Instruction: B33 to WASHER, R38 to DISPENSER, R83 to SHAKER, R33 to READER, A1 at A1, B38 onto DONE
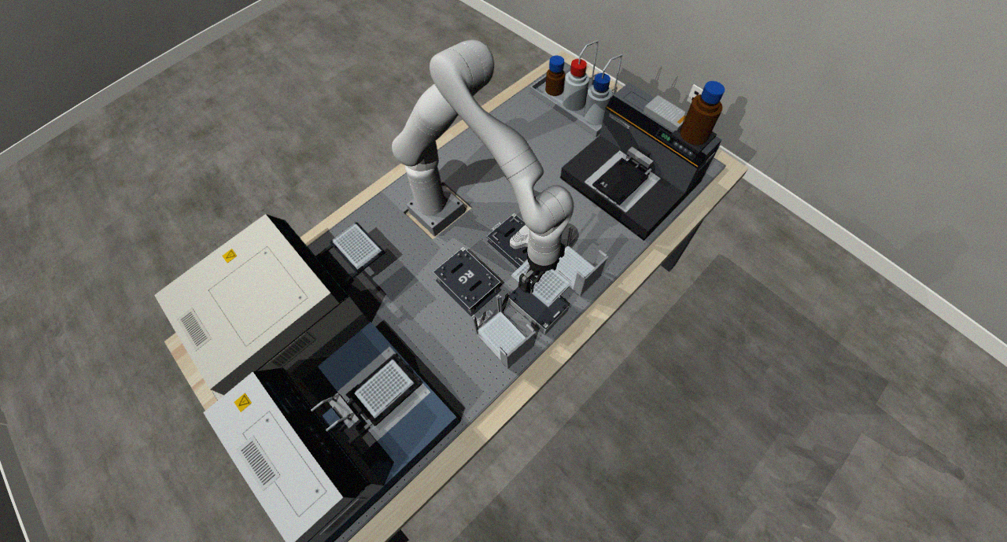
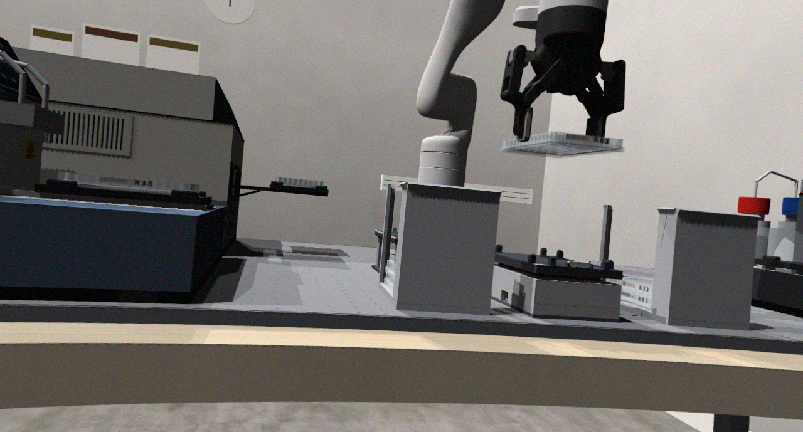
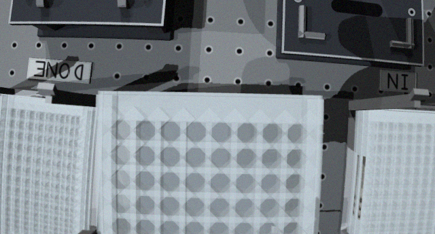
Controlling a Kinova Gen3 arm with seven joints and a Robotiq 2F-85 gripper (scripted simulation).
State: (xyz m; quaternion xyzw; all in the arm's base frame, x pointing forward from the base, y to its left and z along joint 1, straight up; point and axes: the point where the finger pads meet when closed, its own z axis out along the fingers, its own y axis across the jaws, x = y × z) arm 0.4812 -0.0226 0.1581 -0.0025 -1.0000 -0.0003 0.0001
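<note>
The plate B38 is 17 cm below my hand and 14 cm to the right of it. The rest, counted from my hand: plate R83: 1 cm below; then RG nest: 20 cm behind, 14 cm below, 9 cm to the right; then plate B33: 17 cm below, 16 cm to the left.
</note>
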